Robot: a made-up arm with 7 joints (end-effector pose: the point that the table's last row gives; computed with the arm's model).
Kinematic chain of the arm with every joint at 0, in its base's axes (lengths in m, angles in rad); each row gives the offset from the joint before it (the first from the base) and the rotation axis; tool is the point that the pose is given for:
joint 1: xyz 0 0 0.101 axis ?
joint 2: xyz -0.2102 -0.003 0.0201 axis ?
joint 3: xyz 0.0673 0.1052 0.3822 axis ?
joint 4: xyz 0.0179 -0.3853 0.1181 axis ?
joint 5: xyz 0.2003 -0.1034 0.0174 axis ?
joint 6: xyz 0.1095 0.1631 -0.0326 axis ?
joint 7: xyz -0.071 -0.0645 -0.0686 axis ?
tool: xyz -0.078 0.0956 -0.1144
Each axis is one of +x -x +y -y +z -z.
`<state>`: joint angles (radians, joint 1 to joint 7).
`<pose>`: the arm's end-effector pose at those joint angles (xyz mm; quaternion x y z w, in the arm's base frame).
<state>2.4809 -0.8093 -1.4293 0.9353 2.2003 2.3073 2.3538</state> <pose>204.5 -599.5 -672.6 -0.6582 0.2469 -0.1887 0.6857</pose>
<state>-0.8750 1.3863 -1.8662 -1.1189 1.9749 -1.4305 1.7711</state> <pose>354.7 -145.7 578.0 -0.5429 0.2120 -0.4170 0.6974</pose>
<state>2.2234 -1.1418 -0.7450 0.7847 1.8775 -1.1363 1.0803</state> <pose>1.2 -201.6 -803.4 0.4961 0.1638 -0.1359 0.8418</pose>
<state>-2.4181 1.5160 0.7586 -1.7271 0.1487 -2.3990 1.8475</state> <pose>569.7 182.5 -41.5 0.3672 -0.8012 0.2096 0.4234</pose>
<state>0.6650 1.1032 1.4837 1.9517 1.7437 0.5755 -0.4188</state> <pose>-424.3 -196.4 811.3 0.9561 -0.0427 0.2611 0.1261</pose>
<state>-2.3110 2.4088 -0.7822 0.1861 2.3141 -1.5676 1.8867</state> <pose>537.3 434.0 -322.5 -0.5998 0.3652 0.6640 0.2568</pose>
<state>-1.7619 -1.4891 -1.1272 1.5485 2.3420 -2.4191 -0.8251</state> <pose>356.5 217.0 884.8 -0.1078 0.5599 -0.5722 0.5895</pose>
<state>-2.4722 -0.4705 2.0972 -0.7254 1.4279 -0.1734 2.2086</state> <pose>429.2 -147.5 119.3 -0.1627 -0.1201 -0.5586 0.8044</pose>
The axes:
joint 1: -y
joint 2: +z
joint 3: +y
joint 4: -z
joint 5: -x
joint 6: -z
joint 7: +y

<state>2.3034 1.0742 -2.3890 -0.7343 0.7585 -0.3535 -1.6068</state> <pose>-432.3 -118.5 -494.8 0.0933 -0.1005 0.0579 0.9889</pose>
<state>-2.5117 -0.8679 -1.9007 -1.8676 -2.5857 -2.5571 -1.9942</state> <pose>562.4 218.1 0.9 0.5420 -0.1803 -0.8163 0.0858</pose>
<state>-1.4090 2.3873 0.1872 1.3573 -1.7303 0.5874 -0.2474</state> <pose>765.9 550.9 318.1 0.4247 0.8146 -0.2523 0.3040</pose>
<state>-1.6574 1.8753 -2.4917 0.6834 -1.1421 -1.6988 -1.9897</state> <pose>329.1 -216.3 -173.4 0.1294 0.6911 0.4823 0.5224</pose>
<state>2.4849 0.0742 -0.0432 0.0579 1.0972 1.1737 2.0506</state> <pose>-325.5 -218.6 -17.7 0.6352 -0.4523 -0.0167 0.6258</pose>
